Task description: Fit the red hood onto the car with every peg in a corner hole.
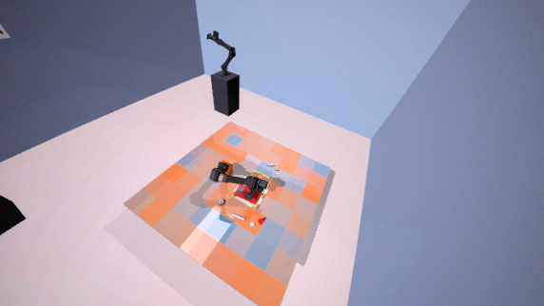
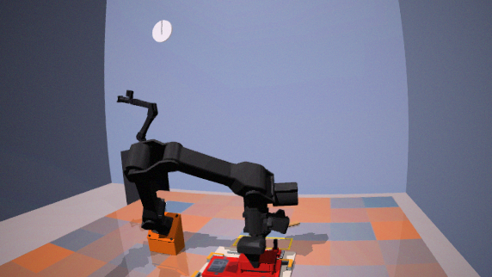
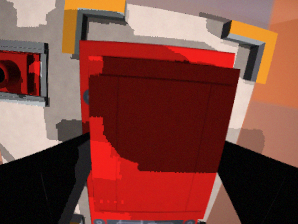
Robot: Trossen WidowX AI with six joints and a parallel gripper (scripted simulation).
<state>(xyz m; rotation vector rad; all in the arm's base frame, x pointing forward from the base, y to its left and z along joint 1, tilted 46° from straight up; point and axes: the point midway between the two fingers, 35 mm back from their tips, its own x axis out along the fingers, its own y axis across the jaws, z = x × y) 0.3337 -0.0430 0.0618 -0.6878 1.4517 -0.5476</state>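
Now: gripper tip 1 cm below the red hood. Also, from my gripper tip: white jig: 3 cm behind, 2 cm to the left, 4 cm below.
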